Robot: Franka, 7 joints.
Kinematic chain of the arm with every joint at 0, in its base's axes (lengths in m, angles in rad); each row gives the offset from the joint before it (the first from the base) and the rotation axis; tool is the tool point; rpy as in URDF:
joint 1: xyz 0 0 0.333 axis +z
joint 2: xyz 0 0 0 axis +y
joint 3: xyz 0 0 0.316 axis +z
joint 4: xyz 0.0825 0 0 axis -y
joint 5: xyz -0.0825 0 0.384 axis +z
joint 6: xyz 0 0 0 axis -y
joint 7: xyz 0.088 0 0 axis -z
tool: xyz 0 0 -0.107 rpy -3.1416 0 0
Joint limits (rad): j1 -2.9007..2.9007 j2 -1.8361..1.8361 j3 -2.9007..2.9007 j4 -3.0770..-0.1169 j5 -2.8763..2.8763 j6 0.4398..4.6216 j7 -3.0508..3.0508
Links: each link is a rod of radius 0.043 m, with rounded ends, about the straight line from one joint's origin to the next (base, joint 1, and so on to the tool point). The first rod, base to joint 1, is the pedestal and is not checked.
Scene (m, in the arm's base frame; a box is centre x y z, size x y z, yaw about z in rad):
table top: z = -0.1
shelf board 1: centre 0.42 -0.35 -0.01 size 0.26 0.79 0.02 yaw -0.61
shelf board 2: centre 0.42 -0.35 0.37 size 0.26 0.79 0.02 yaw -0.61
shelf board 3: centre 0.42 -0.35 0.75 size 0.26 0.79 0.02 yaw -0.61
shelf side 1: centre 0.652 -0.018 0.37 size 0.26 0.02 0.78 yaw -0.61
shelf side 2: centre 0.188 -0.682 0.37 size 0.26 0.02 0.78 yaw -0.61
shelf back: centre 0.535 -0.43 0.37 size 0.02 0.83 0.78 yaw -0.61
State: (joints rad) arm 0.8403 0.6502 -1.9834 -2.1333 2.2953 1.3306 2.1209
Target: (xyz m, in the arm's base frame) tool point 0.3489 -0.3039 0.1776
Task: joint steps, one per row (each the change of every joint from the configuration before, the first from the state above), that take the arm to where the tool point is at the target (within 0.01 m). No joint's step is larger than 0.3 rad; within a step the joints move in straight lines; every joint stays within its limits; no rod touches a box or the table.
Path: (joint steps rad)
1: 0.1149 0.2002 -0.2016 -0.2347 -0.0878 -0.2154 0.0898
2: 0.1148 0.2003 -0.2017 -0.2347 -0.0878 -0.2153 0.0898
3: 0.1149 0.2002 -0.2016 -0.2347 -0.0878 -0.2154 0.0898
4: 0.1148 0.2003 -0.2016 -0.2348 -0.0879 -0.2153 0.0899
5: -0.1057 -0.1090 0.2469 0.0056 0.0161 0.1463 -0.0719
6: -0.1057 -0.1089 0.2470 0.0056 0.0161 0.1464 -0.0718
7: -0.1057 -0.1090 0.2470 0.0055 0.0160 0.1464 -0.0719
8: -0.1057 -0.1090 0.2470 0.0056 0.0161 0.1463 -0.0718
9: -0.1057 -0.1089 0.2469 0.0056 0.0161 0.1464 -0.0719
10: -0.1084 0.0645 0.1086 0.2736 0.0747 0.1271 0.0000
11: -0.1085 0.0644 0.1086 0.2736 0.0748 0.1270 0.0000

